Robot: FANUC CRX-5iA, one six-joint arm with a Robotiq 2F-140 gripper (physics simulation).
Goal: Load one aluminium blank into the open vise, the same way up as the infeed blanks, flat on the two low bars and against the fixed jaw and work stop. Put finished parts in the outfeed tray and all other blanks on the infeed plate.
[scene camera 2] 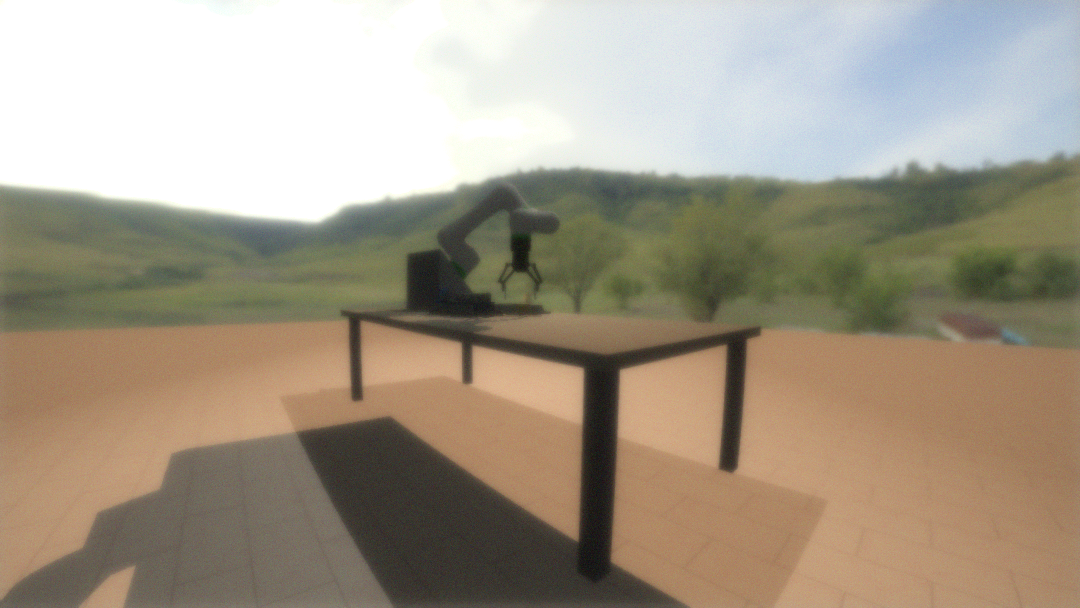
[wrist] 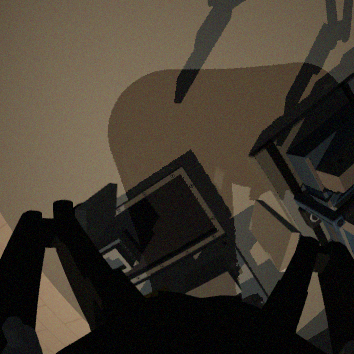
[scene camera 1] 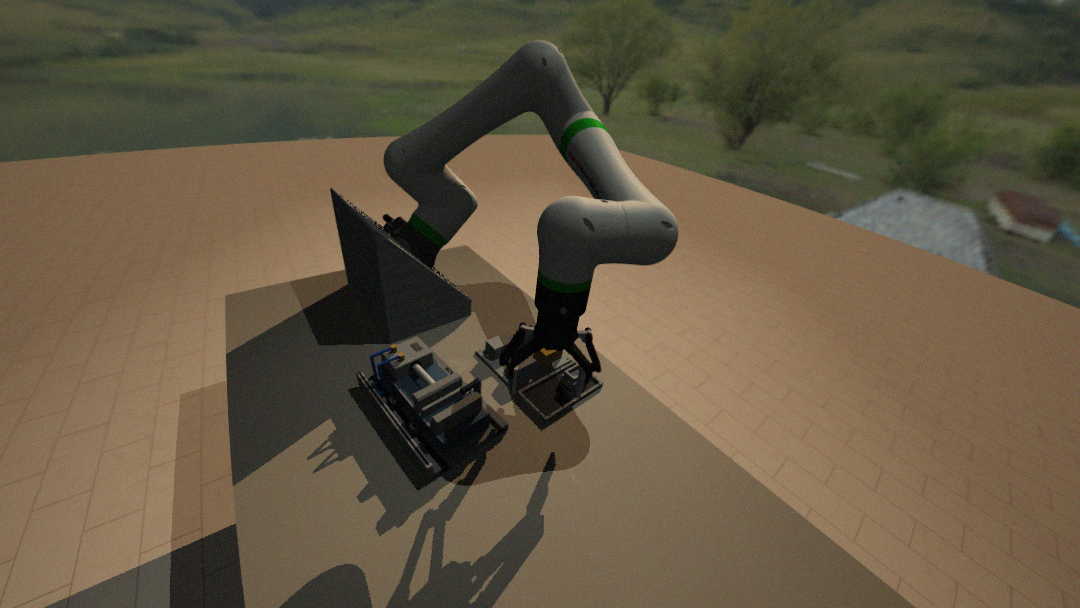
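Seen in the pictures: gripper, fingertip midpoint: (scene camera 2: pixel 520 299) (wrist: pixel 185 207) (scene camera 1: pixel 546 391); arm's base at its link origin: (scene camera 2: pixel 446 280) (scene camera 1: pixel 411 251).
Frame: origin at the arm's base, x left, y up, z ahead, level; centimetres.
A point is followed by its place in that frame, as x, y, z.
My gripper (scene camera 1: pixel 551 377) {-1.3, -9.3, 57.5} (scene camera 2: pixel 521 290) {-1.3, -9.3, 57.5} (wrist: pixel 185 207) {-1.3, -9.3, 57.5} is open and empty, pointing down, its fingers spread above the infeed plate (scene camera 1: pixel 495 371) {-1.5, -15.6, 41.3} and outfeed tray. A grey block (scene camera 1: pixel 494 345) {1.7, -11.8, 36.9} stands at the plate's far end in scene view 1. A grey blank (wrist: pixel 215 286) {2.6, -11.8, 46.0} shows partly in the wrist view, its lower part hidden by the gripper body. The framed outfeed tray (scene camera 1: pixel 572 403) {5.2, -15.3, 60.6} (wrist: pixel 202 200) {-2.4, -15.0, 55.1} holds a part with a square recess (wrist: pixel 119 255) {9.0, -12.1, 56.4}, partly behind the left finger. The vise (scene camera 1: pixel 423 385) {-19.7, -10.2, 39.3} (wrist: pixel 320 175) {-14.0, -9.7, 51.3} stands beside them; its seat is too dark to judge.
An orange block (scene camera 1: pixel 545 352) {10.0, -11.8, 46.8} sits behind the fingers, mostly hidden by the gripper. Blue hoses (scene camera 1: pixel 375 362) {-25.7, -7.1, 30.0} rise at the vise's back end. The dark wedge-shaped arm mount (scene camera 1: pixel 385 279) {-15.0, 2.9, 15.8} stands behind the vise. Scene view 2 shows the table (scene camera 2: pixel 604 343) {-59.3, -16.2, 136.5} from afar, blurred.
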